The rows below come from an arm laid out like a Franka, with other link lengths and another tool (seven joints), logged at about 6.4 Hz.
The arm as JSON. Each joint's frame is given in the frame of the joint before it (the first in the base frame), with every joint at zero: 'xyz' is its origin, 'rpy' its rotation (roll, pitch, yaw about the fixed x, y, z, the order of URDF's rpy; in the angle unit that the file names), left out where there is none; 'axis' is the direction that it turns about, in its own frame. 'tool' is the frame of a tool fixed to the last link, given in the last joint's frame.
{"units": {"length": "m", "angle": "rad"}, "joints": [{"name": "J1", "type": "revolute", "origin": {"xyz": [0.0, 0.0, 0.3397]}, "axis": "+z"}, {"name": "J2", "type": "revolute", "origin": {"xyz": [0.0, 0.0, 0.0], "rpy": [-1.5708, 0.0, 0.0]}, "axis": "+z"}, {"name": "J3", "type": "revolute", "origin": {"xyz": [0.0, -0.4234, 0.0], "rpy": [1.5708, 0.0, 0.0]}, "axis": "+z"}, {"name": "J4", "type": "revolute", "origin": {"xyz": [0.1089, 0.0, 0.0], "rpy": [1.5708, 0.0, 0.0]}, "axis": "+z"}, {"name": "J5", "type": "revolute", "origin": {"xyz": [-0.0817, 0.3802, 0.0], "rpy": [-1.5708, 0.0, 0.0]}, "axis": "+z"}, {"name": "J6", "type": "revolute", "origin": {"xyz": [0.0, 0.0, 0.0], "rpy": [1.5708, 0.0, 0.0]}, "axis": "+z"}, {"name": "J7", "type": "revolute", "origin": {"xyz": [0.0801, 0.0, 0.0], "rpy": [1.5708, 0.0, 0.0]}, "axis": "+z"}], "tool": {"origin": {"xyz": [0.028, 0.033, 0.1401], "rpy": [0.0, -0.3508, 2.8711]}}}
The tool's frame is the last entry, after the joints.
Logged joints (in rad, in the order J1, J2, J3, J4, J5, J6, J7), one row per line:
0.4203 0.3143 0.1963 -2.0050 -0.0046 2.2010 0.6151
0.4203 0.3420 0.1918 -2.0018 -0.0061 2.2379 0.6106
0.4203 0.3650 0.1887 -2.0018 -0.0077 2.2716 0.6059
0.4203 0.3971 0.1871 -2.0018 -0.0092 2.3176 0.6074
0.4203 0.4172 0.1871 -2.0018 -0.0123 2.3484 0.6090
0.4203 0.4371 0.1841 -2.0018 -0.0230 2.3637 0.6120
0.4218 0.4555 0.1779 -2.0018 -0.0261 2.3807 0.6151
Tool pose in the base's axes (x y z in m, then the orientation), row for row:
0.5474 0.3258 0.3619 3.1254 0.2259 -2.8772
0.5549 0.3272 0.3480 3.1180 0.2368 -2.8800
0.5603 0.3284 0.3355 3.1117 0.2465 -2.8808
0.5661 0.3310 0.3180 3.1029 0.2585 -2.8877
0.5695 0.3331 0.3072 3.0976 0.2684 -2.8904
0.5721 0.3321 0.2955 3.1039 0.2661 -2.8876
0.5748 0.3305 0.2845 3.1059 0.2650 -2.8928
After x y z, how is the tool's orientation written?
As angles about the fixed x, y, z axes (roll, pitch, yaw), in radians.
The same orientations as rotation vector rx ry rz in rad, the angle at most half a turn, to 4 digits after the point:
-0.3874 2.8932 0.0671
-0.3834 2.8835 0.0792
-0.3824 2.8744 0.0897
-0.3729 2.8641 0.1030
-0.3691 2.8550 0.1115
-0.3721 2.8565 0.1027
-0.3643 2.8583 0.0987

